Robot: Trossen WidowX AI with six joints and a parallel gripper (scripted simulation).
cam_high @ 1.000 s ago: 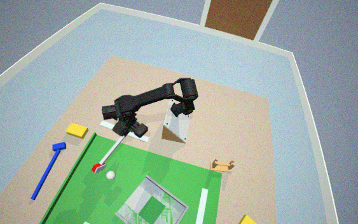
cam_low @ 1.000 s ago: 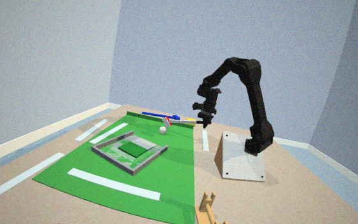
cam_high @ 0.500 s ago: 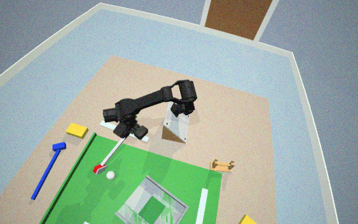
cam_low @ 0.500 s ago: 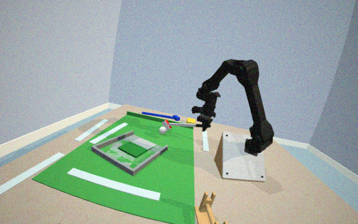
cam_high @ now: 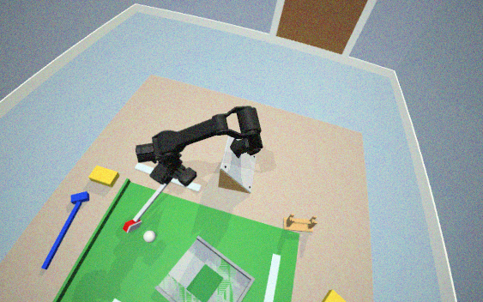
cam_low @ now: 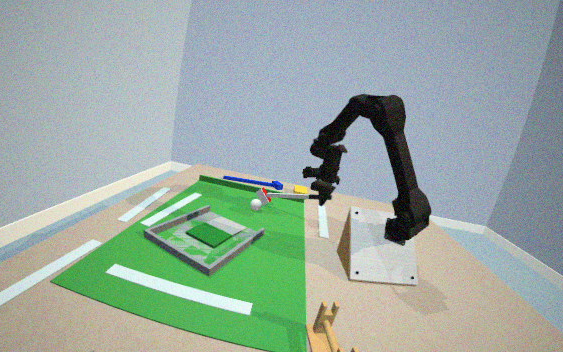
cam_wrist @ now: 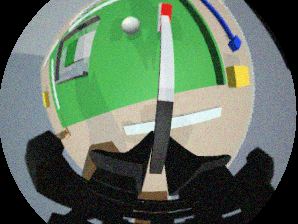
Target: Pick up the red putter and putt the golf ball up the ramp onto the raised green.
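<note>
The red putter is 12 cm ahead of my gripper tip, 3 cm to the right of it and 1 cm below it. The rest, counted from my gripper tip: white golf ball (23 cm ahead, 1 cm to the left, 5 cm below); then green mat (27 cm ahead, 18 cm to the left, 7 cm below); then blue putter (31 cm ahead, 30 cm to the right, 6 cm below).
</note>
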